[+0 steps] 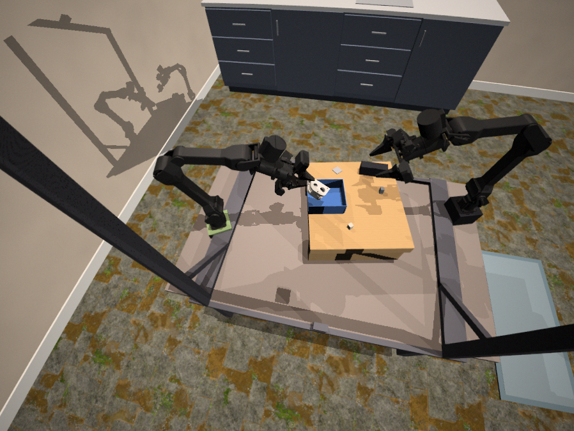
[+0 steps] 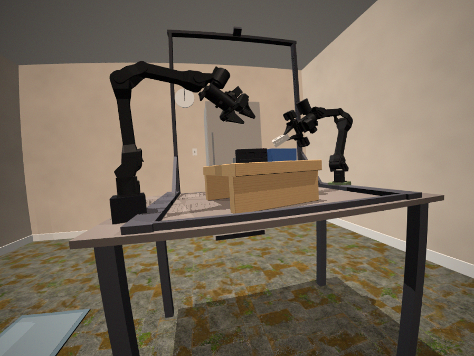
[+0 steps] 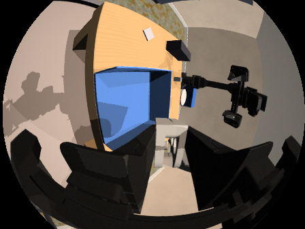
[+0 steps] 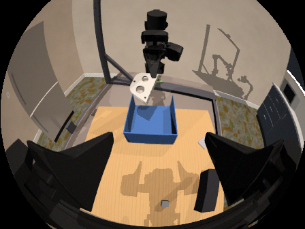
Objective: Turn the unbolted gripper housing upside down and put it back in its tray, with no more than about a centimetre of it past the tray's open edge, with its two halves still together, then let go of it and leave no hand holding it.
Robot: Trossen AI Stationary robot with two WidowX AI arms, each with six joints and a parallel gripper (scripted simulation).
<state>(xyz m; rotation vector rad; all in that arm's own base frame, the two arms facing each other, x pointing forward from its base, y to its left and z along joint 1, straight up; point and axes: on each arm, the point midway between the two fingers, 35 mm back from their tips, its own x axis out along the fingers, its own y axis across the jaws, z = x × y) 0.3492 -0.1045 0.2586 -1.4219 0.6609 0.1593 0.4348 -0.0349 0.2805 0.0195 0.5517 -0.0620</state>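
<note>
Now: left hand 4 cm to the left of the white gripper housing, 3 cm above it and 2 cm past it. From my left hand the other things lie so: wooden block: 20 cm to the right, 19 cm below, 1 cm behind; then blue tray: 11 cm to the right, 11 cm below, 1 cm behind; then flat grey plate: 15 cm to the right, 14 cm ahead, 13 cm below.
</note>
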